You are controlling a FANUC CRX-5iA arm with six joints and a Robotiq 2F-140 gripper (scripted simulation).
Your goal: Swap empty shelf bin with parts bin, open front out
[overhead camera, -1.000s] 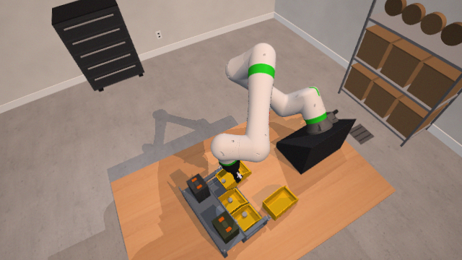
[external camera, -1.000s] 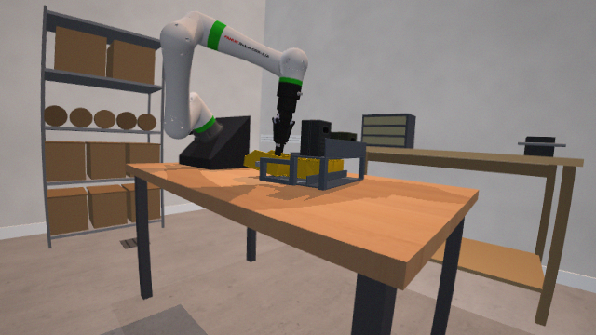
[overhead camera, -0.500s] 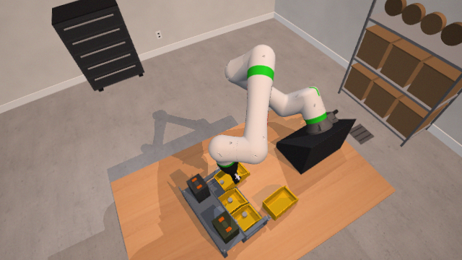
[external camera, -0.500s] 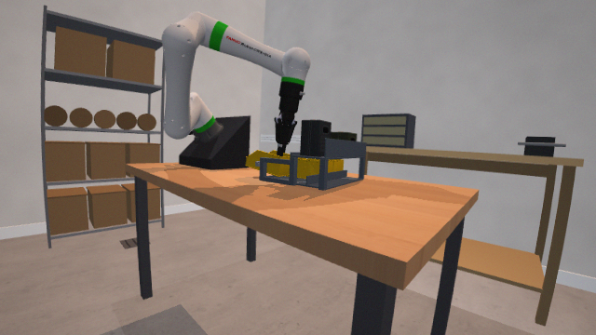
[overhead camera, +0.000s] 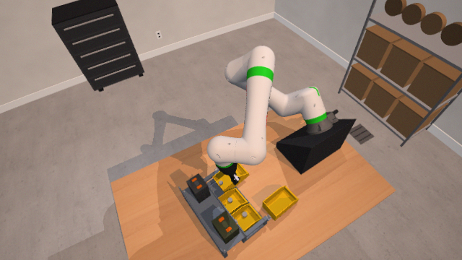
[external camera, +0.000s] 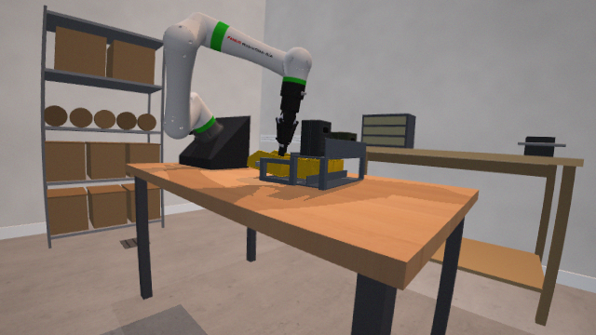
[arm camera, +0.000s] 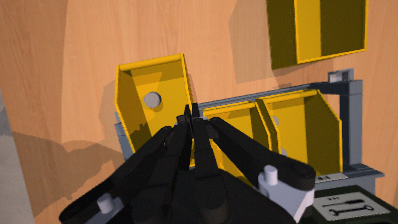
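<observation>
Now: the grey round part 7 cm to the right of my hand, 6 cm below it and 3 cm behind it. Also, from my hand: grey shelf (11 cm ahead, 7 cm to the left, 4 cm below).
</observation>
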